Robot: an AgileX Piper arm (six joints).
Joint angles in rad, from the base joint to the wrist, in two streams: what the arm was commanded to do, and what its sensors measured. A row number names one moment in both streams.
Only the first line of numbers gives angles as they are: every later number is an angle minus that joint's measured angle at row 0.
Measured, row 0: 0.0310, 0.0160, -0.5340, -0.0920, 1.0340, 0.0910
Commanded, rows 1 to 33: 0.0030, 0.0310, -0.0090, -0.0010, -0.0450, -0.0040; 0.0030, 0.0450, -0.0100, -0.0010, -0.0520, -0.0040; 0.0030, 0.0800, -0.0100, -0.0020, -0.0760, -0.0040; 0.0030, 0.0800, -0.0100, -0.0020, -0.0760, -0.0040; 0.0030, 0.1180, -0.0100, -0.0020, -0.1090, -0.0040; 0.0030, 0.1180, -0.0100, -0.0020, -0.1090, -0.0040; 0.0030, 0.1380, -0.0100, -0.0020, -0.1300, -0.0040; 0.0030, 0.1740, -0.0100, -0.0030, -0.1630, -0.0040; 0.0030, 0.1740, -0.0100, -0.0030, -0.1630, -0.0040; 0.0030, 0.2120, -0.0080, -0.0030, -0.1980, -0.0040; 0.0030, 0.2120, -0.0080, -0.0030, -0.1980, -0.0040; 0.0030, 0.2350, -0.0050, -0.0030, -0.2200, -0.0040; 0.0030, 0.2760, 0.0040, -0.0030, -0.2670, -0.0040; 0.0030, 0.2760, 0.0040, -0.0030, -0.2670, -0.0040; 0.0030, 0.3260, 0.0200, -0.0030, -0.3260, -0.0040; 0.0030, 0.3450, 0.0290, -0.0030, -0.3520, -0.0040; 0.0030, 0.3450, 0.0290, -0.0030, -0.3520, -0.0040; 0.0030, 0.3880, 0.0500, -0.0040, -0.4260, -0.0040; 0.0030, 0.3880, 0.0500, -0.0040, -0.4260, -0.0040; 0.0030, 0.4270, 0.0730, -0.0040, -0.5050, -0.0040; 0.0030, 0.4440, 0.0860, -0.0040, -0.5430, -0.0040; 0.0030, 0.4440, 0.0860, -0.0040, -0.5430, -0.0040; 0.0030, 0.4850, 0.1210, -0.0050, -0.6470, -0.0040; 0.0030, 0.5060, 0.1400, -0.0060, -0.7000, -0.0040; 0.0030, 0.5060, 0.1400, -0.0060, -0.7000, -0.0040; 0.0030, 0.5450, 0.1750, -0.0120, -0.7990, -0.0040; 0.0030, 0.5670, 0.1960, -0.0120, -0.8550, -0.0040; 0.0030, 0.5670, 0.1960, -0.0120, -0.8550, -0.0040; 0.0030, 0.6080, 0.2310, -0.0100, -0.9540, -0.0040; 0.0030, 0.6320, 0.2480, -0.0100, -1.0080, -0.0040; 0.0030, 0.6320, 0.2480, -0.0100, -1.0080, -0.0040; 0.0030, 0.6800, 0.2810, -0.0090, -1.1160, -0.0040; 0.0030, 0.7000, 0.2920, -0.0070, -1.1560, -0.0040
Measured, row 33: 0.0000, 0.6490, 0.2560, -0.0030, -1.0000, 0.0000
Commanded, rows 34 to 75: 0.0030, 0.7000, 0.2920, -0.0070, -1.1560, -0.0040; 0.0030, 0.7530, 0.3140, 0.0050, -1.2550, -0.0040; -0.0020, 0.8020, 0.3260, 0.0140, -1.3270, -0.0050; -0.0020, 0.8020, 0.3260, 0.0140, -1.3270, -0.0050; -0.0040, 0.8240, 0.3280, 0.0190, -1.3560, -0.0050; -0.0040, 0.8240, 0.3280, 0.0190, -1.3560, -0.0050; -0.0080, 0.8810, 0.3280, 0.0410, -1.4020, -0.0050; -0.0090, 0.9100, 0.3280, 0.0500, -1.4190, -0.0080; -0.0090, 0.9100, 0.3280, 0.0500, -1.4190, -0.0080; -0.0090, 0.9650, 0.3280, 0.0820, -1.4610, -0.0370; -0.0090, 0.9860, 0.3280, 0.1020, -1.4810, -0.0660; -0.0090, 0.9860, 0.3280, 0.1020, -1.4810, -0.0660; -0.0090, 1.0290, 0.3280, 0.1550, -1.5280, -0.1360; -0.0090, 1.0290, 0.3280, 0.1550, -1.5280, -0.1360; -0.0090, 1.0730, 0.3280, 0.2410, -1.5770, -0.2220; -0.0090, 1.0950, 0.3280, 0.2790, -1.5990, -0.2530; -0.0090, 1.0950, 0.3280, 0.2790, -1.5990, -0.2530; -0.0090, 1.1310, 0.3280, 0.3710, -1.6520, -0.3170; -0.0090, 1.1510, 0.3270, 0.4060, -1.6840, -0.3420; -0.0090, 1.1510, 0.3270, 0.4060, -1.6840, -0.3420; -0.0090, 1.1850, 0.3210, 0.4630, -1.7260, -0.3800; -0.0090, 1.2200, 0.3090, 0.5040, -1.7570, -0.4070; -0.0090, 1.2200, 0.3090, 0.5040, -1.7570, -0.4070; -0.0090, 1.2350, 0.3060, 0.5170, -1.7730, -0.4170; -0.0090, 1.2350, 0.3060, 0.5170, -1.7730, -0.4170; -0.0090, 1.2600, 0.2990, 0.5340, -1.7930, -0.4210; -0.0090, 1.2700, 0.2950, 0.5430, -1.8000, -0.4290; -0.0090, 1.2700, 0.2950, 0.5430, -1.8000, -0.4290; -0.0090, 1.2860, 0.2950, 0.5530, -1.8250, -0.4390; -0.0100, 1.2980, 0.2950, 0.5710, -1.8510, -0.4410; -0.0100, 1.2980, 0.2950, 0.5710, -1.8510, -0.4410; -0.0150, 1.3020, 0.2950, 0.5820, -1.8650, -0.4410; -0.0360, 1.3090, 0.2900, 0.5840, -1.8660, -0.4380; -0.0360, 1.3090, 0.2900, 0.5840, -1.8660, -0.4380; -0.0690, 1.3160, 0.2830, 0.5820, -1.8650, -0.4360; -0.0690, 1.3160, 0.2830, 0.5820, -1.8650, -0.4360; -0.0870, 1.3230, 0.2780, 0.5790, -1.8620, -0.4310; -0.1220, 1.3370, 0.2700, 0.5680, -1.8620, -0.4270; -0.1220, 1.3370, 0.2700, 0.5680, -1.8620, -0.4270; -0.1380, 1.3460, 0.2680, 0.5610, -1.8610, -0.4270; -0.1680, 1.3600, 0.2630, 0.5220, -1.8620, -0.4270; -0.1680, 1.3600, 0.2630, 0.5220, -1.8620, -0.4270
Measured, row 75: -0.1270, 1.3460, 0.2770, 0.5660, -1.8520, -0.4270
